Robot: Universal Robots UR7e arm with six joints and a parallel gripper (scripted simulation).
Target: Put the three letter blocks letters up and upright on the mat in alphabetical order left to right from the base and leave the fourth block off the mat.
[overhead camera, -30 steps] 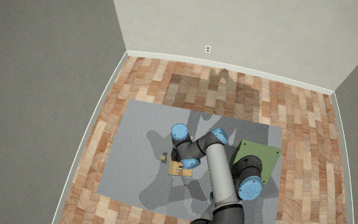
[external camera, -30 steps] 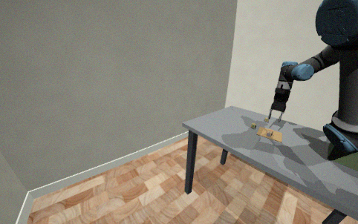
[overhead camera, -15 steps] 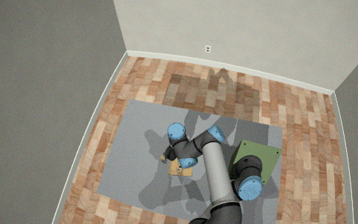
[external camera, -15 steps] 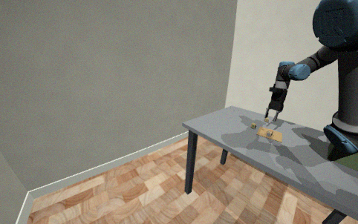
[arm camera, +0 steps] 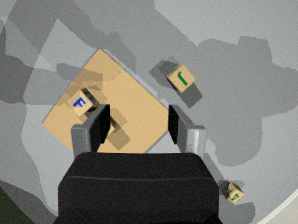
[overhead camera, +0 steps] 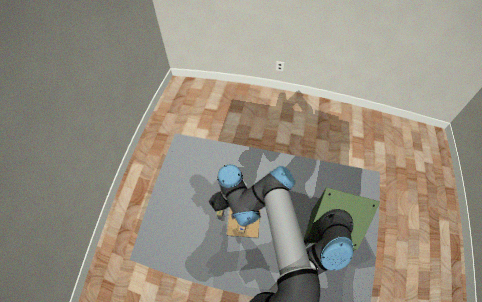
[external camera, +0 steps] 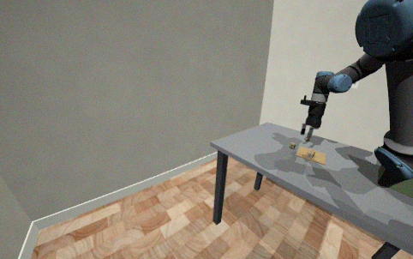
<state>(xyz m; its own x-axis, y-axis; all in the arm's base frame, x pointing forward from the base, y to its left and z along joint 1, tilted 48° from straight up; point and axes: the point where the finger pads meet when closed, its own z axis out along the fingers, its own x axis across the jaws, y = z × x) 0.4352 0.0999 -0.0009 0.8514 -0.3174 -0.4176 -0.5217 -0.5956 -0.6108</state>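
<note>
My hand is 100 mm above the block and 60 mm short of it. From my hand the other things lie so: mat: 110 mm below, 60 mm behind.
</note>
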